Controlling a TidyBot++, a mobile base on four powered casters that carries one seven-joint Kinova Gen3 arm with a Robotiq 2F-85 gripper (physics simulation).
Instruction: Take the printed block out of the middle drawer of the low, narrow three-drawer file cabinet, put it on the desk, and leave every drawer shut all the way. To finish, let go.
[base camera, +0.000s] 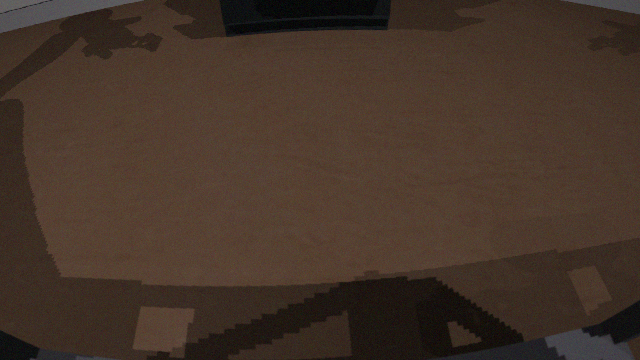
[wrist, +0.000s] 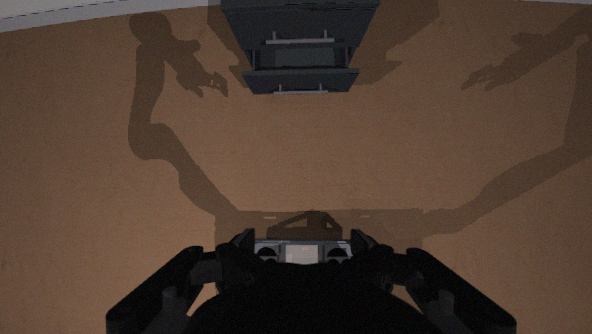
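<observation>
The gripper (wrist: 302, 239) is visible, as is a middle drawer (wrist: 301, 70).
</observation>
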